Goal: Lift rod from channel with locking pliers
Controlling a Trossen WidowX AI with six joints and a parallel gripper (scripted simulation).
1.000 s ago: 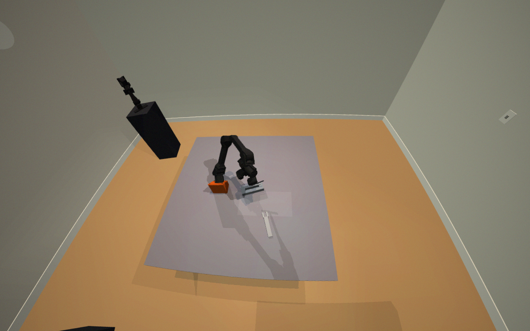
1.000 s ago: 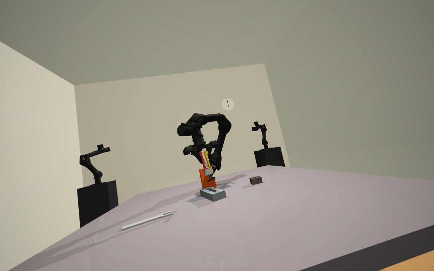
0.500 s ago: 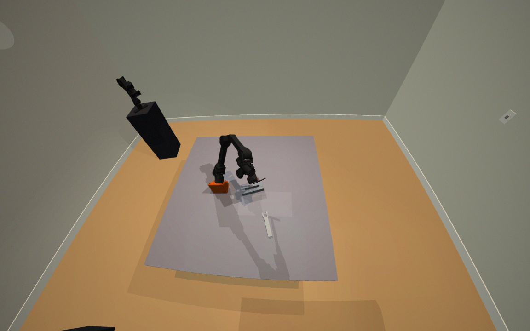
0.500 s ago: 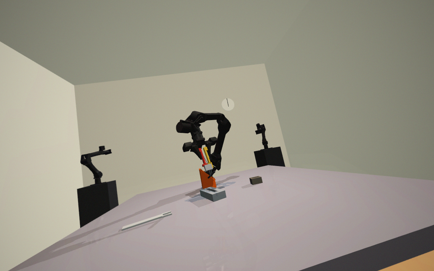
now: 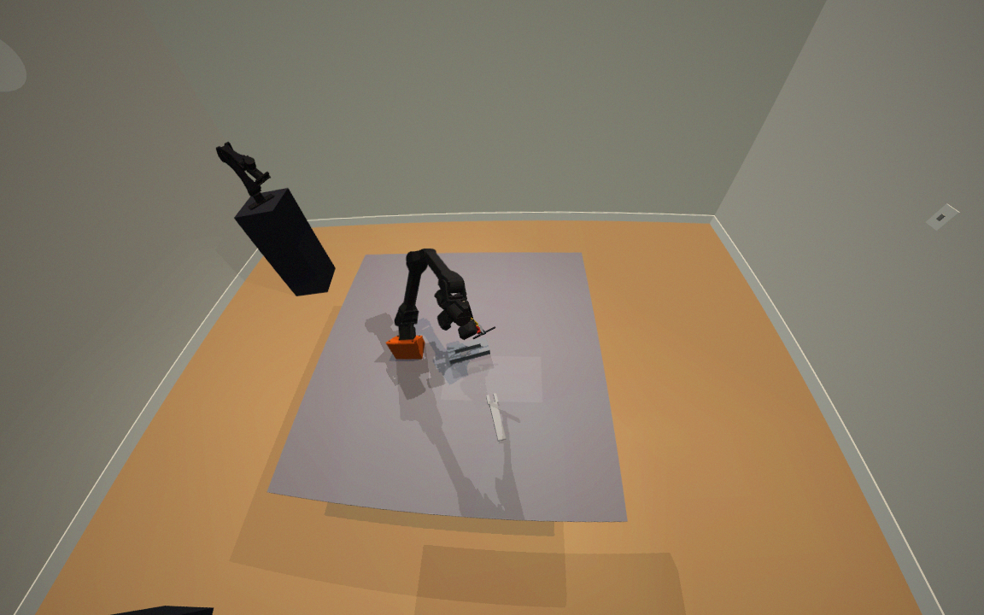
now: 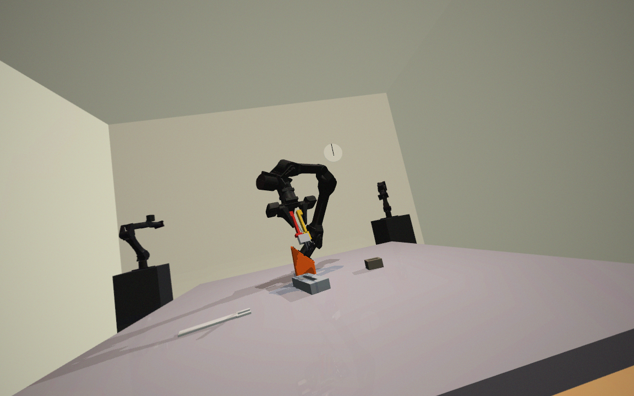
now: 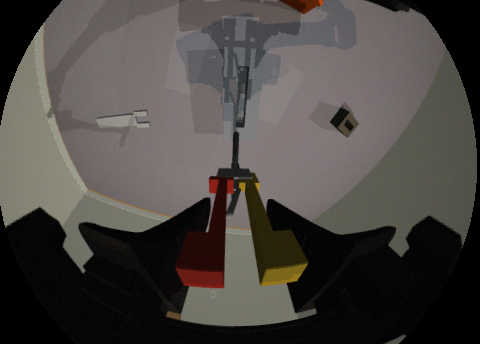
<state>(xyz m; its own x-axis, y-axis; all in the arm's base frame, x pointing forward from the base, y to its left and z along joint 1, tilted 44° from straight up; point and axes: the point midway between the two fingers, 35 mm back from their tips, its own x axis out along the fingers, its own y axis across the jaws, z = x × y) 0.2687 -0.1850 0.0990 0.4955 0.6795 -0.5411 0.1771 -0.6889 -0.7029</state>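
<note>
Right now the yellow handle is 1 cm to the left of my gripper tip and 1 cm behind it. From my gripper tip the other things lie so: dark rod (8 cm below, 3 cm ahead, 1 cm to the left); then flat white forked tool (27 cm to the right, 22 cm below, 4 cm ahead); then grey channel block (20 cm below, 5 cm behind, 1 cm to the left).
</note>
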